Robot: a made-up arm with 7 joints.
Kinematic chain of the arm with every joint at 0, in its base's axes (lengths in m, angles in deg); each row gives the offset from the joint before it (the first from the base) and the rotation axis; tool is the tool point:
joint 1: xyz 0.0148 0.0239 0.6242 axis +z
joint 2: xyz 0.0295 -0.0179 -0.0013 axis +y
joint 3: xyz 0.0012 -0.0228 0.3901 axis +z
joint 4: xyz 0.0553 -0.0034 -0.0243 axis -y
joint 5: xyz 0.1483 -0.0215 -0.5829 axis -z
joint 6: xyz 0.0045 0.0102 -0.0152 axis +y
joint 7: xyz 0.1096 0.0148 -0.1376 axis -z
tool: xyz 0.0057 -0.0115 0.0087
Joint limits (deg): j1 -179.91..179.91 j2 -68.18..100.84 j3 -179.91..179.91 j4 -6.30..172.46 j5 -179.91..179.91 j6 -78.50..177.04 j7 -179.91..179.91
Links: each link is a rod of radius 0.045 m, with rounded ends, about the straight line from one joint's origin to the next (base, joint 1, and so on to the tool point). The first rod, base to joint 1, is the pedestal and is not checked.
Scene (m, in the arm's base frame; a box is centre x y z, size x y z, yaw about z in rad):
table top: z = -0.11
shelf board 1: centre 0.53 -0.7 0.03 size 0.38 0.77 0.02 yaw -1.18
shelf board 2: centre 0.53 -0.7 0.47 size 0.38 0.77 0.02 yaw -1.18
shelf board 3: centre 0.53 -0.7 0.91 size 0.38 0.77 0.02 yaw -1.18
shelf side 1: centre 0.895 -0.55 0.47 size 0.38 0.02 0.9 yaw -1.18
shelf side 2: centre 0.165 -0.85 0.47 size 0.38 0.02 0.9 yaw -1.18
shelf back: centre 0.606 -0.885 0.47 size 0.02 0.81 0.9 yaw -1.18
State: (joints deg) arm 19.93 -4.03 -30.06 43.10 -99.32 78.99 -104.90
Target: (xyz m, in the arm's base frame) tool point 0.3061 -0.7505 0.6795
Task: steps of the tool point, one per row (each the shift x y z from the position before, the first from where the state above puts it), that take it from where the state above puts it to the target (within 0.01 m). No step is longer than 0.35 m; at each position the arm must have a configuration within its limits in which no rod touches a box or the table.
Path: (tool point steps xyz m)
1: -0.1283 -0.2897 0.0422
2: -0.2515 -0.2167 0.0633

